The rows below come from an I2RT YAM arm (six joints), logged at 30 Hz.
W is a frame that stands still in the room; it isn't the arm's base.
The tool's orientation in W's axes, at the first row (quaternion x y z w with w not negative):
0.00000, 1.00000, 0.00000, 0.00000
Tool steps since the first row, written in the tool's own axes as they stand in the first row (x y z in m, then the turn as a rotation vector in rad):
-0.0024, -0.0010, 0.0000, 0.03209, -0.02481, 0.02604
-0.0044, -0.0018, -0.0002, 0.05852, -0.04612, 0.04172
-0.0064, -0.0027, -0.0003, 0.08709, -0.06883, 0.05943
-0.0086, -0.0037, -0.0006, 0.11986, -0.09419, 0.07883
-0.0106, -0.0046, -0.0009, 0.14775, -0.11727, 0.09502
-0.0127, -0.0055, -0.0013, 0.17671, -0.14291, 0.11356
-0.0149, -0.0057, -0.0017, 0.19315, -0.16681, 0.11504
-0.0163, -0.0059, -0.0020, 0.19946, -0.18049, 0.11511
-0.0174, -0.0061, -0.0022, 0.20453, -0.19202, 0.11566
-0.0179, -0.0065, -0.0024, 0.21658, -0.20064, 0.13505
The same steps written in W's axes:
0.0024, -0.0010, 0.0000, -0.03209, -0.02481, -0.02604
0.0044, -0.0018, 0.0002, -0.05852, -0.04612, -0.04172
0.0064, -0.0027, 0.0003, -0.08709, -0.06883, -0.05943
0.0086, -0.0037, 0.0006, -0.11986, -0.09419, -0.07883
0.0106, -0.0046, 0.0009, -0.14775, -0.11727, -0.09502
0.0127, -0.0055, 0.0013, -0.17671, -0.14291, -0.11356
0.0149, -0.0057, 0.0017, -0.19315, -0.16681, -0.11504
0.0163, -0.0059, 0.0020, -0.19946, -0.18049, -0.11511
0.0174, -0.0061, 0.0022, -0.20453, -0.19202, -0.11566
0.0179, -0.0065, 0.0024, -0.21658, -0.20064, -0.13505

